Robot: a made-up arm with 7 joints. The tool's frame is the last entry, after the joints. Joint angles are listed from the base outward. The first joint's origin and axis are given. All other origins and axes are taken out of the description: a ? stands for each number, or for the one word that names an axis. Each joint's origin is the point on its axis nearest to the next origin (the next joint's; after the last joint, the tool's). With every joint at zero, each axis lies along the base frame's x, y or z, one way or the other. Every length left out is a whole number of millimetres.
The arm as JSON. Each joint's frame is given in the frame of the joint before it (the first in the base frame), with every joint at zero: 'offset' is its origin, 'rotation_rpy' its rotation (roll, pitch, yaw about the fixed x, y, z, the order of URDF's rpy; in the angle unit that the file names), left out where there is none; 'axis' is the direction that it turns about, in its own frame. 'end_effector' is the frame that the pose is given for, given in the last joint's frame.
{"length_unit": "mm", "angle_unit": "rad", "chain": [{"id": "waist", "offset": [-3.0, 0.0, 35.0], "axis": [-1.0, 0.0, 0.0]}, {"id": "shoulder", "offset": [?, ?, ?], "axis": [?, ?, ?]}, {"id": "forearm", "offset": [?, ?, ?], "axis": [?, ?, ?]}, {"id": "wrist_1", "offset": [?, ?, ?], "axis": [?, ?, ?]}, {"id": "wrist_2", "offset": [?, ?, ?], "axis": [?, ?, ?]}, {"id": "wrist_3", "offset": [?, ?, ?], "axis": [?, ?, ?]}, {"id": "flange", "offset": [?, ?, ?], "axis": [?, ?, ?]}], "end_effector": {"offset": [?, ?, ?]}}
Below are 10 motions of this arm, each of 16 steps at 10 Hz.
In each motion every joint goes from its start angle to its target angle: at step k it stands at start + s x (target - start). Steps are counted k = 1, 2, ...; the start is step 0. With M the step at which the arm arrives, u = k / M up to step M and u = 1 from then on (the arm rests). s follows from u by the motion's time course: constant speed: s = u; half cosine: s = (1 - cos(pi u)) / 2; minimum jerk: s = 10 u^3 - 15 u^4 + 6 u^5.
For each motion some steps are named. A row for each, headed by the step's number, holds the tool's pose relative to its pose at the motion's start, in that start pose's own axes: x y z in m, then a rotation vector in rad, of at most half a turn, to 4 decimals.
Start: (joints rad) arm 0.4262 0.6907 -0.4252 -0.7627 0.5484 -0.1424 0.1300
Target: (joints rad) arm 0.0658 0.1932 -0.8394 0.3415 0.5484 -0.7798 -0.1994
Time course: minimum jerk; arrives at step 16
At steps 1, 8, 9, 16:
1: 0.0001 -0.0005 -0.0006 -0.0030 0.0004 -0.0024
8: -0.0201 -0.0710 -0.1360 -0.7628 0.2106 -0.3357
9: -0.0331 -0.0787 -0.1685 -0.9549 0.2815 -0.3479
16: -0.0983 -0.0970 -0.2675 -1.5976 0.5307 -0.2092

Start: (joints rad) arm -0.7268 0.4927 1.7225 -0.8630 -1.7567 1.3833 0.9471
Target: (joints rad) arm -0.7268 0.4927 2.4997 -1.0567 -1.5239 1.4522 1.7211
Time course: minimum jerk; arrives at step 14
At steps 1, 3, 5, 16:
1: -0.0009 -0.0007 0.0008 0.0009 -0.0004 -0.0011
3: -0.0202 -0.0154 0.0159 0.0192 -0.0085 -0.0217
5: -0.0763 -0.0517 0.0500 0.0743 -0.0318 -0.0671
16: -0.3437 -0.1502 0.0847 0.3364 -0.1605 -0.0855

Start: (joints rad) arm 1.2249 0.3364 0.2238 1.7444 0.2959 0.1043 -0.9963
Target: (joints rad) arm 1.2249 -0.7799 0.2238 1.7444 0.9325 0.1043 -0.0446
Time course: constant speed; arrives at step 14
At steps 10, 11, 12, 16:
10: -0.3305 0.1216 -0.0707 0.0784 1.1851 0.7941
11: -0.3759 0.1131 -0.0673 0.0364 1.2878 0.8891
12: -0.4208 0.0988 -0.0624 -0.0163 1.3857 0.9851
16: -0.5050 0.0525 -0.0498 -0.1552 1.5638 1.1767

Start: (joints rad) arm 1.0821 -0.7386 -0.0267 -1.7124 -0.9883 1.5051 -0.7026
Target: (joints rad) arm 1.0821 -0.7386 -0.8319 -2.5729 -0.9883 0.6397 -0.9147
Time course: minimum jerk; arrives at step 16
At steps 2, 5, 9, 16:
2: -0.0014 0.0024 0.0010 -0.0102 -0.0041 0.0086
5: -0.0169 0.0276 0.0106 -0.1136 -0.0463 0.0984
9: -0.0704 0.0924 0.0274 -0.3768 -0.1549 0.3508
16: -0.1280 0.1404 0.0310 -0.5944 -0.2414 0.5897

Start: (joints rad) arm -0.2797 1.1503 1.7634 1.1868 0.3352 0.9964 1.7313
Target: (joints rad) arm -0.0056 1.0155 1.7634 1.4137 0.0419 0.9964 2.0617
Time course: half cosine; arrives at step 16
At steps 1, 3, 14, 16:
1: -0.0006 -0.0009 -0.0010 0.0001 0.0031 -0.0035
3: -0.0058 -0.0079 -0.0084 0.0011 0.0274 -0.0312
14: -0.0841 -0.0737 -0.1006 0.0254 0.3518 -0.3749
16: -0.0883 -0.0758 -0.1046 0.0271 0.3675 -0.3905

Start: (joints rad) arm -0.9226 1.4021 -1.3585 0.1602 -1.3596 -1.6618 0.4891
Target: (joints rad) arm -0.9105 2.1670 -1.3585 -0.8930 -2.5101 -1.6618 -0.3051
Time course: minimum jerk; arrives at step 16
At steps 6, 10, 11, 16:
6: 0.0946 -0.1169 -0.0864 -0.0561 0.1160 -0.3753
10: 0.0526 -0.3300 -0.1830 -0.4663 0.2336 -1.0487
11: 0.0196 -0.3621 -0.1849 -0.6031 0.2555 -1.1795
16: -0.0509 -0.3993 -0.1708 -0.9047 0.3056 -1.3983

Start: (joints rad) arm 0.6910 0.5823 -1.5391 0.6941 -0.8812 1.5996 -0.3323
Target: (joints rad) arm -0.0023 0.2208 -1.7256 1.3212 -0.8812 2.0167 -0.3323
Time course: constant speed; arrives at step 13
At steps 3, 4, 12, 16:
3: 0.0123 -0.0015 -0.0372 0.1422 0.1128 -0.0612
4: 0.0162 0.0004 -0.0481 0.1905 0.1482 -0.0774
12: 0.0518 0.0463 -0.0952 0.5664 0.3881 -0.1300
16: 0.0573 0.0540 -0.0951 0.6093 0.4120 -0.1277

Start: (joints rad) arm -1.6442 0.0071 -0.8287 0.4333 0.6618 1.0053 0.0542
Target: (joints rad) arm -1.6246 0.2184 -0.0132 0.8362 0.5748 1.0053 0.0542
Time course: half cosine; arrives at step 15
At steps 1, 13, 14, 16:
1: 0.0010 0.0002 -0.0005 0.0046 -0.0001 0.0021
13: 0.0898 0.0569 -0.0350 0.3971 -0.0353 0.2155
14: 0.0927 0.0602 -0.0356 0.4101 -0.0373 0.2237
16: 0.0936 0.0613 -0.0358 0.4145 -0.0379 0.2265

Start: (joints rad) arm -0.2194 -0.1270 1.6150 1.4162 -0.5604 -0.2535 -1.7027
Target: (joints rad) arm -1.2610 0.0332 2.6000 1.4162 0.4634 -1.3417 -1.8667
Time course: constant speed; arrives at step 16
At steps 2, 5, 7, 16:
2: -0.0073 0.0633 -0.0042 -0.0750 0.1179 -0.0860
5: 0.0075 0.1603 -0.0218 -0.1114 0.2774 -0.2510
7: 0.0364 0.2203 -0.0405 -0.0919 0.3535 -0.3830
16: 0.3078 0.3119 -0.1479 0.1465 0.1506 -1.0609

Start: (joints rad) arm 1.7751 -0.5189 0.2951 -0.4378 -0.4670 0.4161 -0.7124
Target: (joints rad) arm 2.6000 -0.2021 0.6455 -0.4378 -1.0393 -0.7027 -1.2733
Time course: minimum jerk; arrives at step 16
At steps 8, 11, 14, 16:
8: 0.0333 0.2159 0.2041 -0.3364 -0.7772 0.6687
11: -0.0326 0.3237 0.2578 -0.4906 -1.2796 1.0739
14: -0.0696 0.3617 0.2630 -0.5544 -1.5338 1.2688
16: -0.0730 0.3649 0.2629 -0.5602 -1.5585 1.2873

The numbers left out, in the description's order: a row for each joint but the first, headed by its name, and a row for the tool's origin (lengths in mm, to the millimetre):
shoulder: xyz 0.0 -33.0 -119.0, axis 0.0 -1.0 0.0
forearm: xyz -16.0 0.0 -206.0, axis 1.0 0.0 0.0
wrist_1: xyz 0.0 -86.0 77.0, axis -1.0 0.0 0.0
wrist_2: xyz 0.0 97.0 5.0, axis 0.0 1.0 0.0
wrist_3: xyz 255.0 0.0 -142.0, axis 1.0 0.0 0.0
flange: xyz 0.0 -37.0 30.0, axis 0.0 1.0 0.0
tool: xyz 176.0 0.0 102.0

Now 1 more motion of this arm.
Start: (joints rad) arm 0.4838 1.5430 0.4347 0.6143 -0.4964 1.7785 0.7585
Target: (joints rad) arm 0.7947 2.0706 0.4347 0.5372 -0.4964 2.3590 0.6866
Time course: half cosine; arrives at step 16
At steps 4, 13, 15, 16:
4: 0.0304 0.0301 0.0071 0.0285 0.0317 0.1308
13: 0.1497 0.2180 0.0034 0.2743 0.2892 0.7927
15: 0.1566 0.2380 0.0004 0.3057 0.3221 0.8532
16: 0.1574 0.2406 -0.0001 0.3098 0.3265 0.8609

